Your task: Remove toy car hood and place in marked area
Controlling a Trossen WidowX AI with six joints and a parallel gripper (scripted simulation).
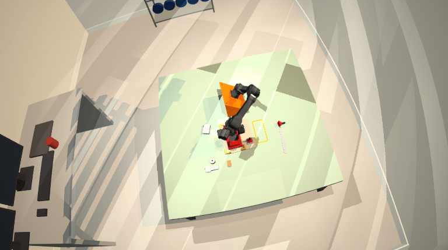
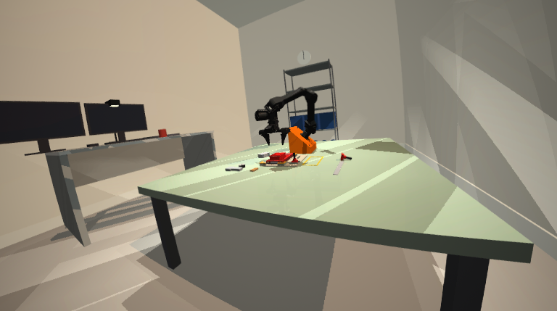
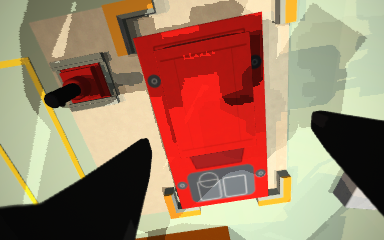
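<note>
My gripper tip is now 70 mm above the hood.
</note>
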